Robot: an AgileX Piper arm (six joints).
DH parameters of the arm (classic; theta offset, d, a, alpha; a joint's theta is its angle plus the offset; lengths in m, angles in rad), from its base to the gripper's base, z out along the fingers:
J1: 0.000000 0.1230 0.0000 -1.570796
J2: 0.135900 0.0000 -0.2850 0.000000
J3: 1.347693 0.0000 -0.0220 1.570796
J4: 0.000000 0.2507 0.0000 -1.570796
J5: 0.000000 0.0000 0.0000 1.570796
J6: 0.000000 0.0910 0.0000 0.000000
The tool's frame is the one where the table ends.
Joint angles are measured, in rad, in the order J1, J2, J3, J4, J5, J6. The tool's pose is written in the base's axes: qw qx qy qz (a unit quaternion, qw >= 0); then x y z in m. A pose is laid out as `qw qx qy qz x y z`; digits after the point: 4 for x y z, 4 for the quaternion.
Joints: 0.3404, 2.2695, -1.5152, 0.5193, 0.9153, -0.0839
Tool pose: 0.0315 0.0494 -0.9780 -0.2002 0.3902 0.1762 0.0930
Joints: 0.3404, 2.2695, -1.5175, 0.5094, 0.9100, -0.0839
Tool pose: 0.0273 0.0522 -0.9787 -0.1967 0.3911 0.1757 0.0932
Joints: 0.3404, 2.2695, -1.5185, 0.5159, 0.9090, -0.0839
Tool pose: 0.0267 0.0501 -0.9783 -0.1993 0.3914 0.1762 0.0936
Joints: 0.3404, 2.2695, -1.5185, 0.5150, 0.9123, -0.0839
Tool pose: 0.0282 0.0508 -0.9783 -0.1990 0.3911 0.1761 0.0936
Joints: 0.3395, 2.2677, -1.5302, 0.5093, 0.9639, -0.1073
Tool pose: 0.0445 0.0699 -0.9763 -0.2000 0.3891 0.1761 0.0971
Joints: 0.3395, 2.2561, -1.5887, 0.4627, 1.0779, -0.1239
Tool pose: 0.0634 0.1092 -0.9734 -0.1914 0.3907 0.1759 0.1145
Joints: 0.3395, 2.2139, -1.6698, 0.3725, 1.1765, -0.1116
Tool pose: 0.0497 0.1452 -0.9744 -0.1641 0.3969 0.1726 0.1493
